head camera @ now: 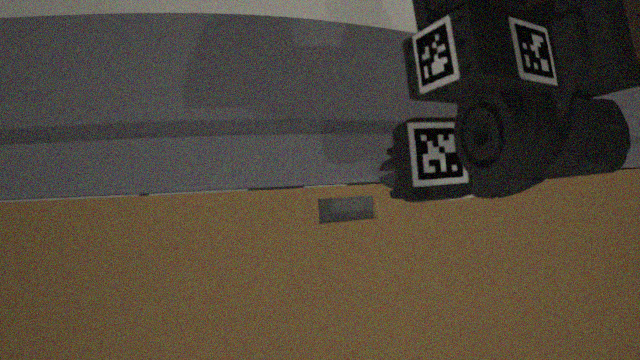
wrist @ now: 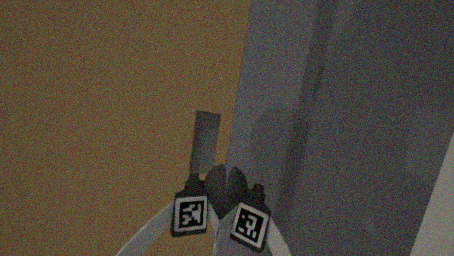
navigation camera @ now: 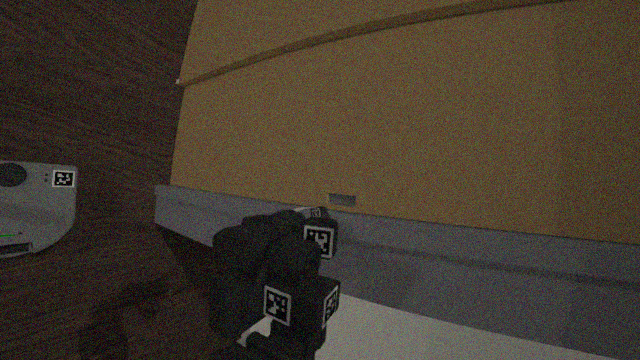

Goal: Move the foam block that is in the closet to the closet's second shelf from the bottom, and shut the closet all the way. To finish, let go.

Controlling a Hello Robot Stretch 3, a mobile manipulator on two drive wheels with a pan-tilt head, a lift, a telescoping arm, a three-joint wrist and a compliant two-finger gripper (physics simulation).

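Seen in the pictures: gripper, fingertip midpoint: (head camera: 389, 174) (wrist: 225, 184) (navigation camera: 324, 217); robot's base, link origin: (navigation camera: 11, 173).
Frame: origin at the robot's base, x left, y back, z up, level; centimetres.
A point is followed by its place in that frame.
Observation:
The closet's orange-brown panel (head camera: 250, 280) @(y -9.8, x -59.3, z 117.9 cm) (navigation camera: 400, 125) @(y -23.6, x -59.7, z 119.1 cm) (wrist: 110, 100) @(y -14.9, x -59.4, z 107.4 cm) fills much of each view, with a small grey recessed rectangle (head camera: 346, 209) @(y -1.6, x -60.3, z 103.3 cm) (navigation camera: 342, 200) @(y -1.3, x -60.3, z 103.5 cm) (wrist: 206, 137) @(y -1.5, x -60.3, z 104.3 cm) near its edge. A grey grooved band (head camera: 150, 160) @(y 5.1, x -51.2, z 129.9 cm) (navigation camera: 475, 250) @(y 5.5, x -51.2, z 137.2 cm) (wrist: 270, 65) @(y 4.4, x -51.2, z 114.1 cm) runs along that edge. My gripper (head camera: 386, 167) @(y 2.1, x -46.5, z 104.3 cm) (wrist: 225, 184) @(y 2.1, x -46.5, z 104.3 cm) is shut, its rubber tips together with no object visible between them. In the wrist view the tips lie over the line between panel and band, just below and right of the recess. Whether they touch the panel is unclear. The foam block and the closet's shelves do not show.
A pale surface (head camera: 150, 7) @(y 60.3, x -124.7, z 130.8 cm) (navigation camera: 425, 335) @(y 75.3, x -124.3, z 137.8 cm) (wrist: 440, 210) @(y 94.5, x -123.7, z 73.1 cm) lies beyond the grey band. Dark wood flooring (navigation camera: 100, 90) is at the left of the navigation view, with part of my grey base (navigation camera: 40, 210) @(y 11.3, x -7.5, z 16.0 cm) over it. A raised strip (navigation camera: 320, 39) @(y -55.9, x -58.3, z 92.1 cm) crosses the orange-brown panel.

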